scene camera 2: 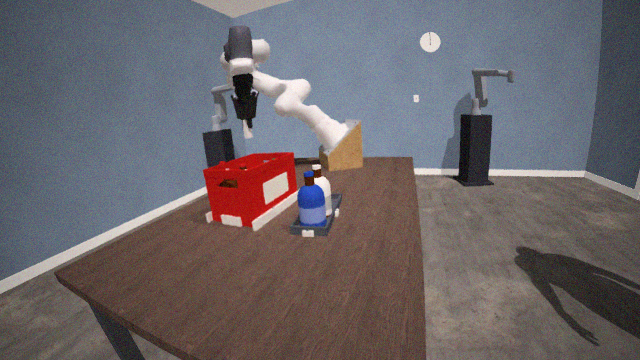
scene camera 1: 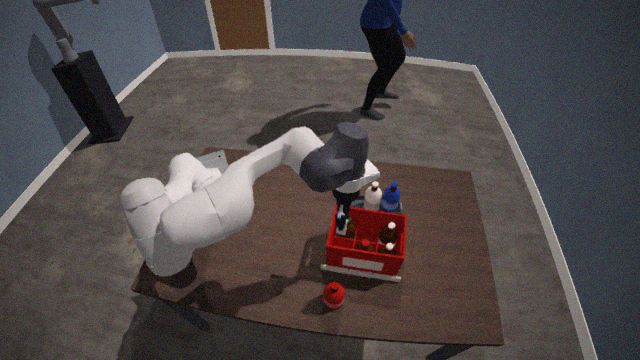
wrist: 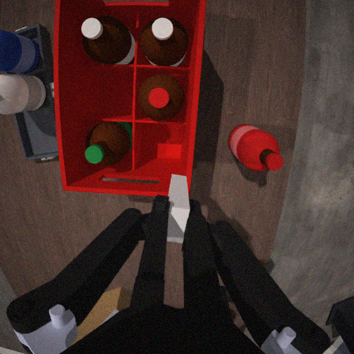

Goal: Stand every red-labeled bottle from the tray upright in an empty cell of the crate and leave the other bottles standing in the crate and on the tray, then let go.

Observation:
I see my gripper (scene camera 2: pixel 248 137), a blue bottle (scene camera 2: pixel 311 200), a red bottle (wrist: pixel 258 150), a green-capped bottle (wrist: pixel 107 143) and a red-capped brown bottle (wrist: pixel 161 96).
My gripper is seen too in the wrist view (wrist: pixel 176 188).

